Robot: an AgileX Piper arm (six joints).
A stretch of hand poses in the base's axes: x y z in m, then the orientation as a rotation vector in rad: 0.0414 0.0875 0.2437 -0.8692 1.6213 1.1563; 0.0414 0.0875 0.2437 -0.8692 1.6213 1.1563; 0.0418 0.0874 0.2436 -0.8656 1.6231 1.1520; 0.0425 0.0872 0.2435 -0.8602 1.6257 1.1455; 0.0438 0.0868 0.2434 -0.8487 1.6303 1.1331; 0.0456 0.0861 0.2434 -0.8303 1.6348 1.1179; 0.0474 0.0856 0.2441 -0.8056 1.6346 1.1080; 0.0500 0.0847 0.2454 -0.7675 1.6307 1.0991; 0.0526 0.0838 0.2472 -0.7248 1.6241 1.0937; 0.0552 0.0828 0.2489 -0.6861 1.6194 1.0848; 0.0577 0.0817 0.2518 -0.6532 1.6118 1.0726; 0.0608 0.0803 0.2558 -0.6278 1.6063 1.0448
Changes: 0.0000 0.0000 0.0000 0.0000 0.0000 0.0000; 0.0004 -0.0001 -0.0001 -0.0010 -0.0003 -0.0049; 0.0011 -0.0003 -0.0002 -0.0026 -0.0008 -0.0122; 0.0024 -0.0007 -0.0003 -0.0048 -0.0017 -0.0270; 0.0042 -0.0014 -0.0003 -0.0049 -0.0027 -0.0479; 0.0060 -0.0019 0.0004 0.0029 -0.0028 -0.0700; 0.0086 -0.0028 0.0017 0.0195 -0.0020 -0.1004; 0.0112 -0.0037 0.0035 0.0413 0.0001 -0.1318; 0.0138 -0.0047 0.0052 0.0585 0.0013 -0.1625; 0.0163 -0.0058 0.0081 0.0733 -0.0025 -0.1912; 0.0194 -0.0072 0.0121 0.0767 -0.0146 -0.2240
